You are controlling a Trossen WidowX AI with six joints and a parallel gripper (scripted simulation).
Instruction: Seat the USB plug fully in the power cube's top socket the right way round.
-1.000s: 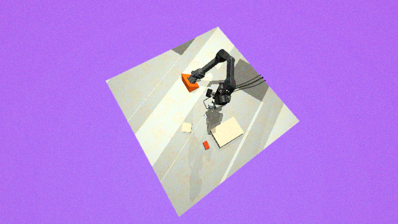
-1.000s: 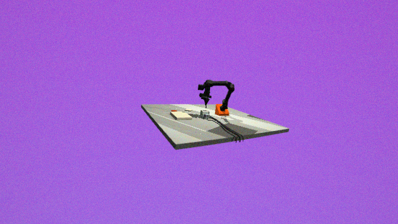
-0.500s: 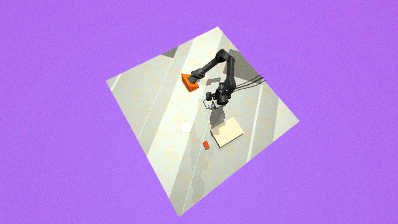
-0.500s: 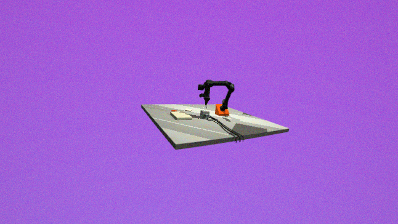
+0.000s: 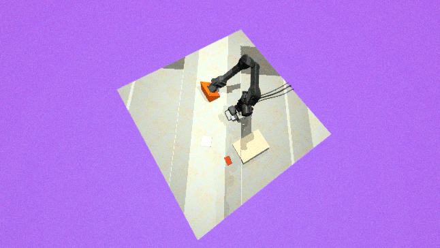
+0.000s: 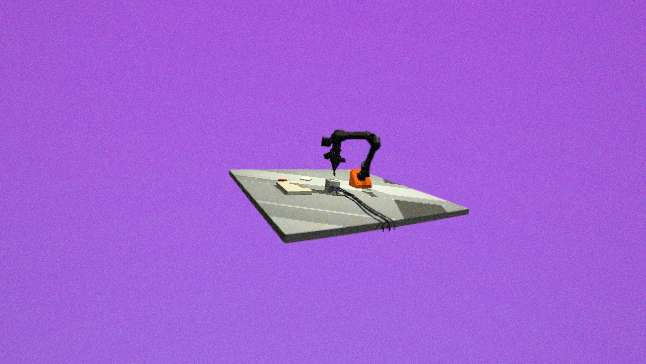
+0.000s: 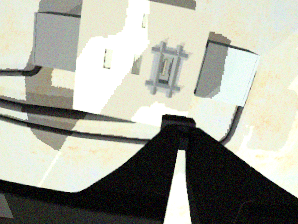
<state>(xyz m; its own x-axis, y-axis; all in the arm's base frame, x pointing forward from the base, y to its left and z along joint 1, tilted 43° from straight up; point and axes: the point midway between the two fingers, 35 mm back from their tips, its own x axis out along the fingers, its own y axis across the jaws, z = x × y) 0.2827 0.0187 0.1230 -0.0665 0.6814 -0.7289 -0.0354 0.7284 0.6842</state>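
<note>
The black USB plug is 20 mm below my gripper tip. Round my gripper tip: small cream tile 310 mm to the right, 130 mm below, 80 mm ahead; grey socket 60 mm below, 10 mm to the left, 10 mm ahead; flat tan board 270 mm ahead, 120 mm below, 20 mm to the right.
</note>
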